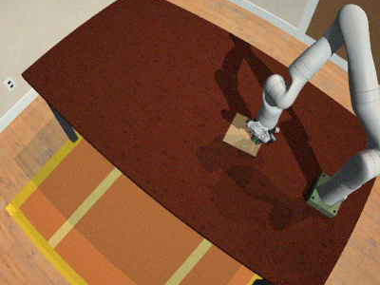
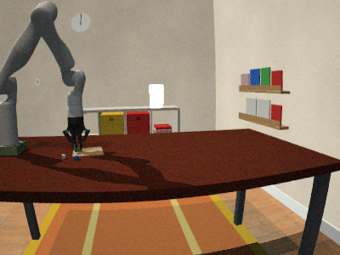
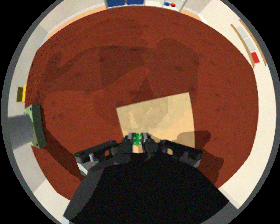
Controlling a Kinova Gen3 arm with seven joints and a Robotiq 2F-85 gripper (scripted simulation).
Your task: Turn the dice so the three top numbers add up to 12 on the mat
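The green die lies 1 cm below my hand. From my hand the other things lie so: white die: 4 cm behind, 10 cm to the right, 2 cm below; then tan mat: 5 cm ahead, 2 cm below; then blue die: 3 cm ahead, 12 cm to the right, 2 cm below.
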